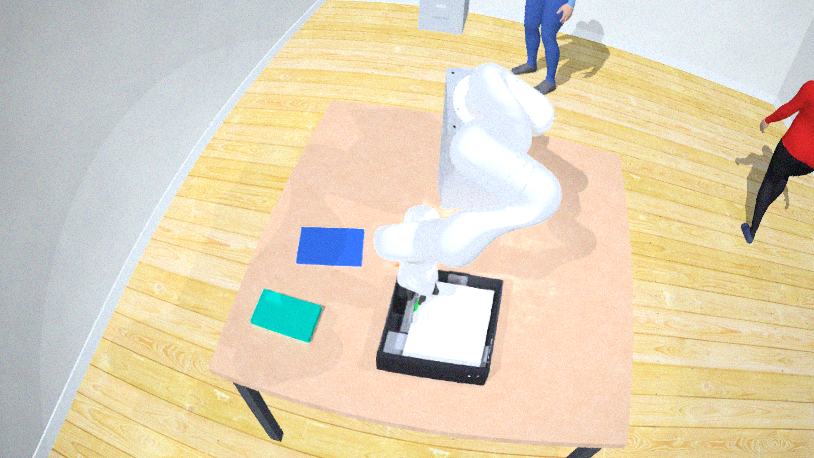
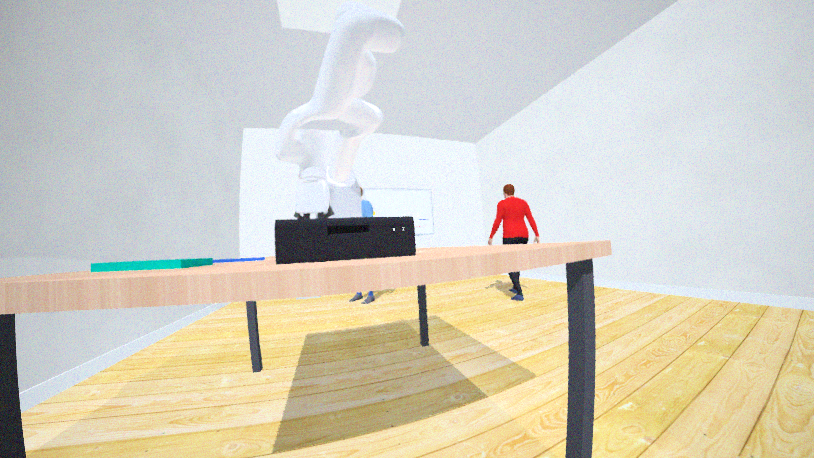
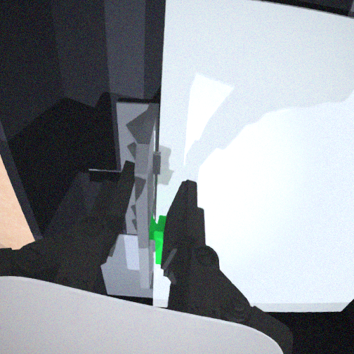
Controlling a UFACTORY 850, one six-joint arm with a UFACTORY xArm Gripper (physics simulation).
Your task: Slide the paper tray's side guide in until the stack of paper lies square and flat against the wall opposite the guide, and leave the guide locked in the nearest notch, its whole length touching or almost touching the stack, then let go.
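Observation:
The black paper tray (image 1: 432,371) (image 2: 307,244) stands on the table. The white paper stack (image 1: 452,330) (image 3: 260,200) lies in it; a narrow strip of tray shows between the stack and the wall opposite the guide, most clearly toward the front. The grey side guide (image 1: 408,319) (image 3: 143,200) stands upright along the stack's left edge, close beside it. Its green latch (image 1: 416,306) (image 3: 159,247) reaches over that edge. My gripper (image 1: 424,297) (image 2: 313,216) (image 3: 153,190) is shut on the guide and latch, one finger on each side. The contact itself is partly hidden.
A blue sheet (image 1: 330,246) and a teal block (image 1: 286,315) (image 2: 150,264) lie on the table (image 1: 557,341) left of the tray. The tray's dark walls rise around the fingers. Two people stand beyond the table.

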